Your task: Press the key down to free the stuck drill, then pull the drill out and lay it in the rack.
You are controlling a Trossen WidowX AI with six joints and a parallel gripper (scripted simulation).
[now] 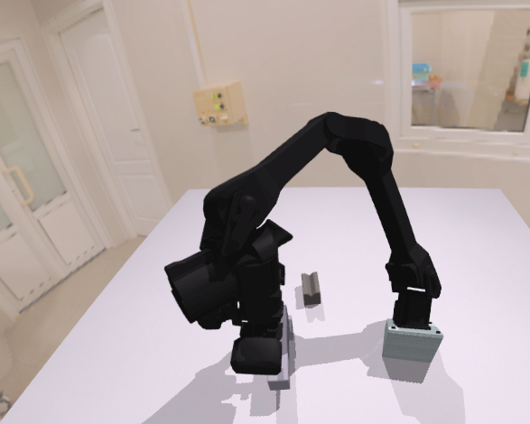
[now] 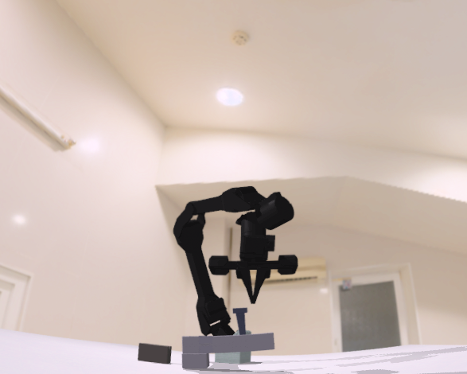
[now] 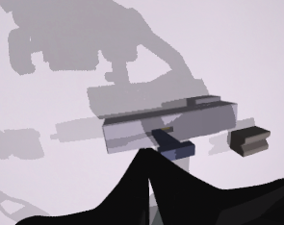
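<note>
Right now my gripper tip is 4 cm above the blue key and 3 cm to the left of it. Round my gripper tip: housing (10 cm below, 5 cm to the right); rack (24 cm to the right, 12 cm below, 3 cm behind); drill (9 cm below, 7 cm to the right, 1 cm ahead).
</note>
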